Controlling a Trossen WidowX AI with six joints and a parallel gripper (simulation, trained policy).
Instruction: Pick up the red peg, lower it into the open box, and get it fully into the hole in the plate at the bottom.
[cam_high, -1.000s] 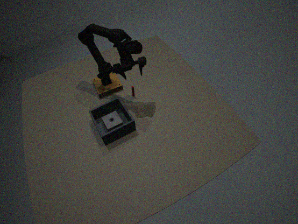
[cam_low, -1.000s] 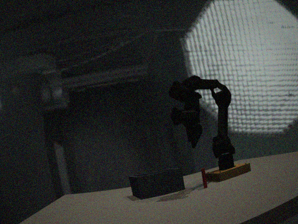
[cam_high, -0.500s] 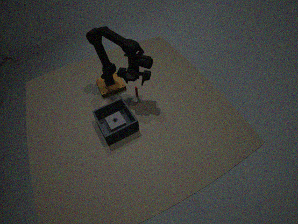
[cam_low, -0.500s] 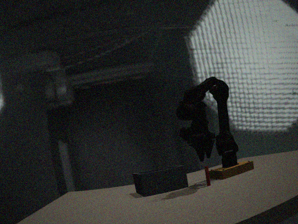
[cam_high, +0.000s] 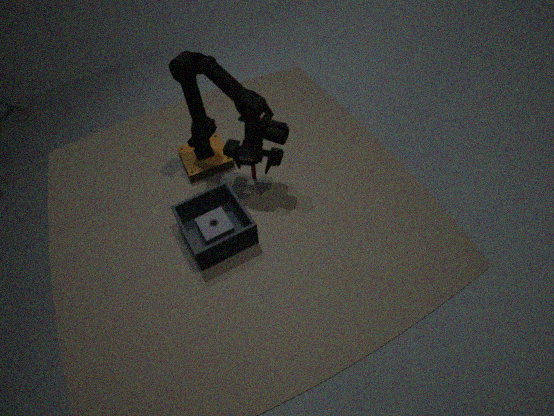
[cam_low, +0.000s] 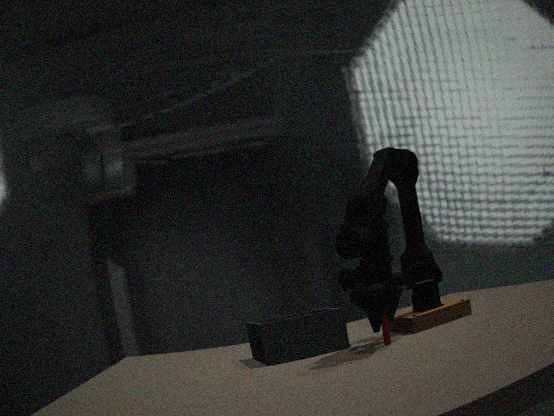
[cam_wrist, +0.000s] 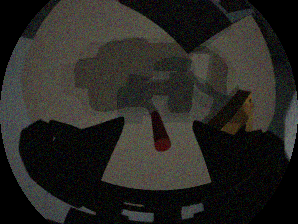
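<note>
The red peg lies right at my gripper tip. The rest, counted from my gripper tip: dark box (16 cm ahead, 19 cm to the right, 1 cm below); pale plate (16 cm ahead, 19 cm to the right).
</note>
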